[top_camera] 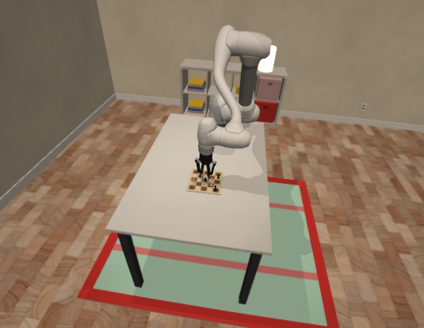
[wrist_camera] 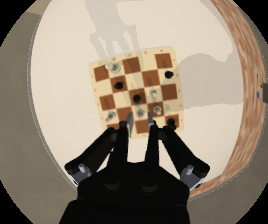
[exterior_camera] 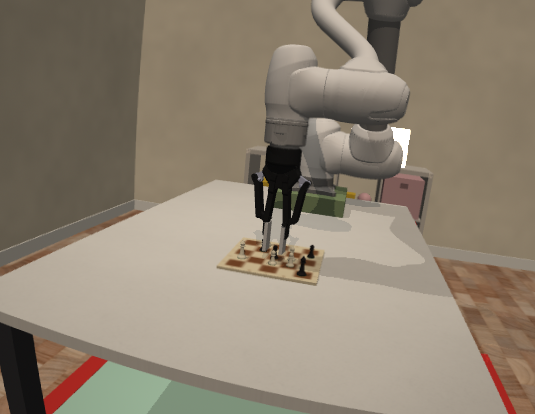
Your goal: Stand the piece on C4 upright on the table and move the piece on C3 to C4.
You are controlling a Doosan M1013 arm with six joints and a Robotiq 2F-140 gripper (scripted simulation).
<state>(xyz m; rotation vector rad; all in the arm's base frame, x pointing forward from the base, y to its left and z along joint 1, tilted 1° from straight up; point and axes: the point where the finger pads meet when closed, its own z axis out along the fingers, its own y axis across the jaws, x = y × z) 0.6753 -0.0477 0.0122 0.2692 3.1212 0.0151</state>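
Right now my hand is 40 mm past the chessboard and 70 mm above it. From my hand the other things lie so: black chess piece (40 mm ahead, 70 mm to the left, 40 mm below); then tall white piece (120 mm behind, 30 mm to the right, 40 mm below).
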